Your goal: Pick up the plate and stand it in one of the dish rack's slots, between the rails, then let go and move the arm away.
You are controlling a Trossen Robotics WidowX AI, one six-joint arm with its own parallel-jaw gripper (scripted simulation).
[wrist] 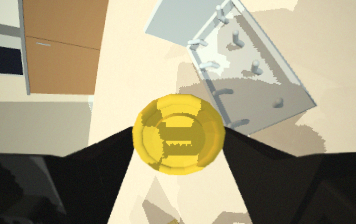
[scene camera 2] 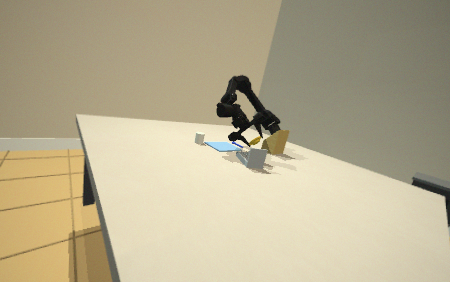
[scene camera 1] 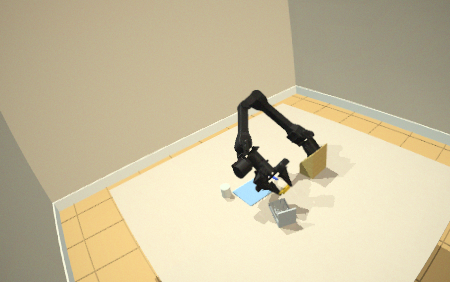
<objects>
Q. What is my gripper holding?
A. A yellow plate.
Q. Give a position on a yellow plate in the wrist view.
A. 177, 134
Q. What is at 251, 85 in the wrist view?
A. A dish rack.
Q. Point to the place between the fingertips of my gripper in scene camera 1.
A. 286, 190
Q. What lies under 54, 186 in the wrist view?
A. My gripper.
</objects>
